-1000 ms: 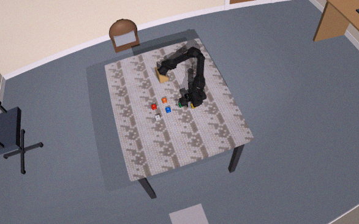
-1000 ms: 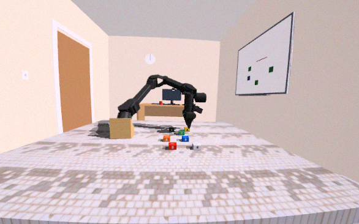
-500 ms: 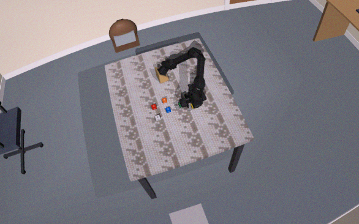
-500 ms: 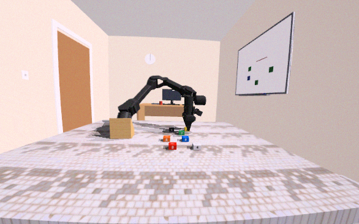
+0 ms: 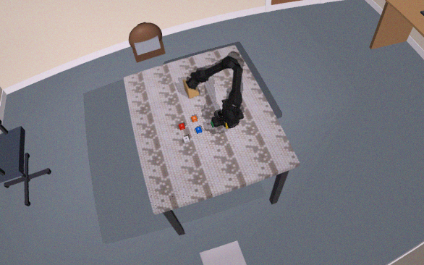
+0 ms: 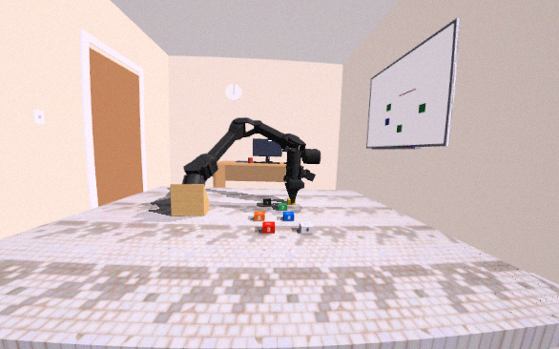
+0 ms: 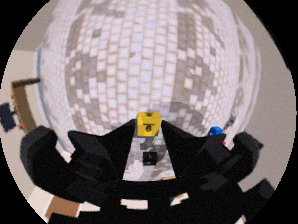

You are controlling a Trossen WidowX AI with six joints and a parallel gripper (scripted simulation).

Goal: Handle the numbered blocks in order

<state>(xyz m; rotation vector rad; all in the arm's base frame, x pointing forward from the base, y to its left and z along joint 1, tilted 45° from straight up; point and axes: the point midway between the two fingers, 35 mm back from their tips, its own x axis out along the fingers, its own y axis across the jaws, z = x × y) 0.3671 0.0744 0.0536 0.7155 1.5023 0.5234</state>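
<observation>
My gripper tip is now right at the yellow block. The rest, counted from my gripper tip: black block 100 mm behind; then green block 50 mm behind, 70 mm to the right; then blue block 50 mm behind, 170 mm to the right.
</observation>
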